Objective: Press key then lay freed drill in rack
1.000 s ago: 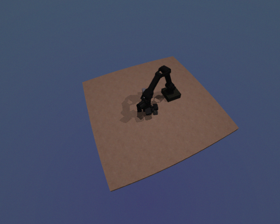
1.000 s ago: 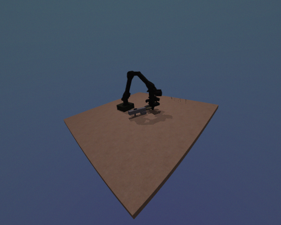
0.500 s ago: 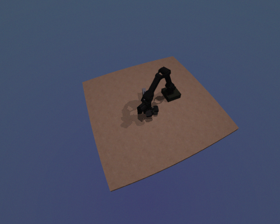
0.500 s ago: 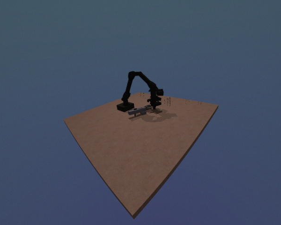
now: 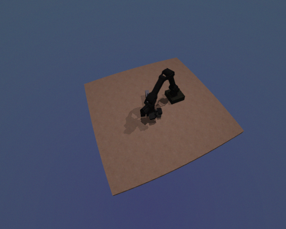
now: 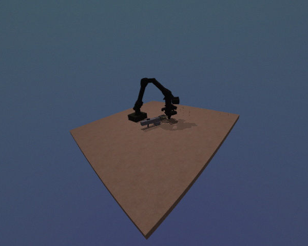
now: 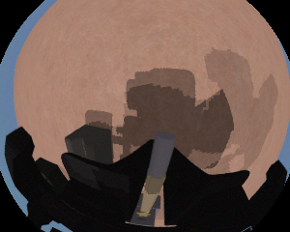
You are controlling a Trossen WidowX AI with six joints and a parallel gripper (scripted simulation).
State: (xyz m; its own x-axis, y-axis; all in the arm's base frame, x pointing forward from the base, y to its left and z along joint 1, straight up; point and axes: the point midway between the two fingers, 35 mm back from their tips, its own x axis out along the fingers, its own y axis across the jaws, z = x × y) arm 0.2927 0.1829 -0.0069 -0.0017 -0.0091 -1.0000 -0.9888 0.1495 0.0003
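Right now my gripper tip is 40 mm to the left of the drill, 40 mm below it and 10 mm past it. Round my gripper tip: dark block: 80 mm behind, 20 mm to the right; then grey block: 200 mm to the right, 30 mm behind, 30 mm above; then dark key: 230 mm to the right, 40 mm above, 30 mm behind.
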